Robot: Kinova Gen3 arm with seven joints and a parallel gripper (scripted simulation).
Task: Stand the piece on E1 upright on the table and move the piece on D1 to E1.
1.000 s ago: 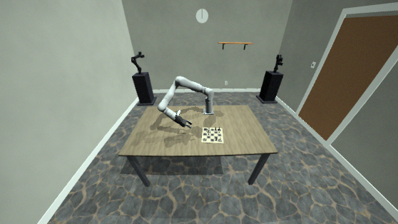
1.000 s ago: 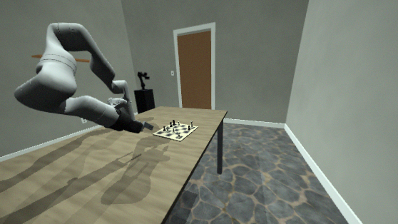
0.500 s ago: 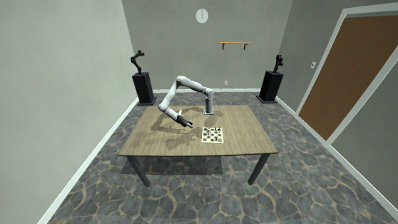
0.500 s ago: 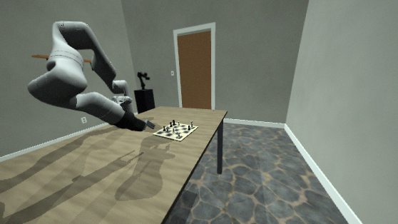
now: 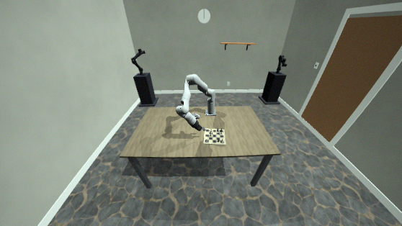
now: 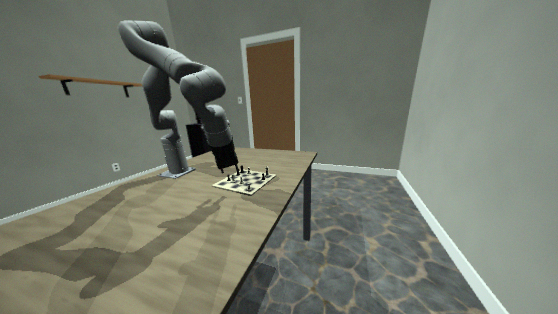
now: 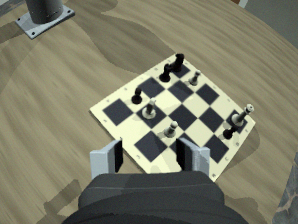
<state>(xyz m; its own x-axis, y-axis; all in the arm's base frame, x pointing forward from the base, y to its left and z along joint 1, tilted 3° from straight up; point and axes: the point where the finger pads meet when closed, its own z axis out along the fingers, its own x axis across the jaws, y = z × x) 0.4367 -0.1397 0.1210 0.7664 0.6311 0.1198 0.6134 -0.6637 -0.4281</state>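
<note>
Now: hand 190 mm to the right of the white piece, 90 mm above it and 80 mm short of it. The rest, counted from my hand: chessboard: 130 mm to the left, 120 mm below.
</note>
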